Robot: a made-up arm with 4 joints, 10 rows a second.
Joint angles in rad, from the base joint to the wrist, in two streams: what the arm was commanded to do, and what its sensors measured. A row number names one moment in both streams.
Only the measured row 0 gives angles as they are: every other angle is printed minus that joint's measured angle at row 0.
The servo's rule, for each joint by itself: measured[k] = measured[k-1] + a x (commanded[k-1-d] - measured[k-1]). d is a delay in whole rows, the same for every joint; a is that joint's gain. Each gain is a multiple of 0.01, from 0.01 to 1. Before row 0 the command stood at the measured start. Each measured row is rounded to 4 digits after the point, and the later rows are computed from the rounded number. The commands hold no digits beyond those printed.
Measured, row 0:
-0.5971, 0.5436, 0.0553, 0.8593
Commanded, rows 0 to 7:
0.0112, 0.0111, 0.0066, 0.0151
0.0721, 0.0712, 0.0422, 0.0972
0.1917, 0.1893, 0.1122, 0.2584
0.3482, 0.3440, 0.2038, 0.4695
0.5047, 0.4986, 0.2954, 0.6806
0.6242, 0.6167, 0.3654, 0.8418
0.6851, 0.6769, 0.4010, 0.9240
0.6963, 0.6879, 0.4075, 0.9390
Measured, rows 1 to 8:
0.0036, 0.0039, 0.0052, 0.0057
0.0255, 0.0275, 0.0344, 0.0405
0.0787, 0.0841, 0.0959, 0.1233
0.1649, 0.1751, 0.1811, 0.2549
0.2736, 0.2883, 0.2714, 0.4167
0.3858, 0.4032, 0.3457, 0.5782
0.4816, 0.4990, 0.3894, 0.7096
0.5503, 0.5651, 0.4037, 0.7968
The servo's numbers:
d 0
a 0.32 0.35 0.79 0.38

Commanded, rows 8 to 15:
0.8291, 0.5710, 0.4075, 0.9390
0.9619, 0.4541, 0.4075, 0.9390
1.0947, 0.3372, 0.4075, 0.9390
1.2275, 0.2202, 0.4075, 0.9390
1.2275, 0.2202, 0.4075, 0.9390
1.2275, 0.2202, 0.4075, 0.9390
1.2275, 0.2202, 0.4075, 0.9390
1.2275, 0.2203, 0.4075, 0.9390
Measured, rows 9 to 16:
0.6395, 0.5672, 0.4067, 0.8508
0.7427, 0.5276, 0.4073, 0.8843
0.8553, 0.4610, 0.4075, 0.9051
0.9744, 0.3767, 0.4075, 0.9180
1.0554, 0.3219, 0.4075, 0.9260
1.1105, 0.2863, 0.4075, 0.9309
1.1479, 0.2632, 0.4075, 0.9340
1.1734, 0.2482, 0.4075, 0.9359

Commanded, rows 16 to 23:
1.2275, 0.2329, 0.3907, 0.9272
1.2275, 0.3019, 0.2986, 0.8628
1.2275, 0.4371, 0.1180, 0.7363
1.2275, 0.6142, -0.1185, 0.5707
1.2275, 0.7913, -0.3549, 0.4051
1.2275, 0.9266, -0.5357, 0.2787
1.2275, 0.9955, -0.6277, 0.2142
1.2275, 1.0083, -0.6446, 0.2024
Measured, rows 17 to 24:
1.1907, 0.2428, 0.3942, 0.9326
1.2025, 0.2635, 0.3187, 0.9061
1.2105, 0.3243, 0.1601, 0.8416
1.2159, 0.4258, -0.0600, 0.7387
1.2196, 0.5537, -0.2930, 0.6119
1.2221, 0.6842, -0.4847, 0.4853
1.2238, 0.7932, -0.5977, 0.3823
1.2250, 0.8685, -0.6348, 0.3139

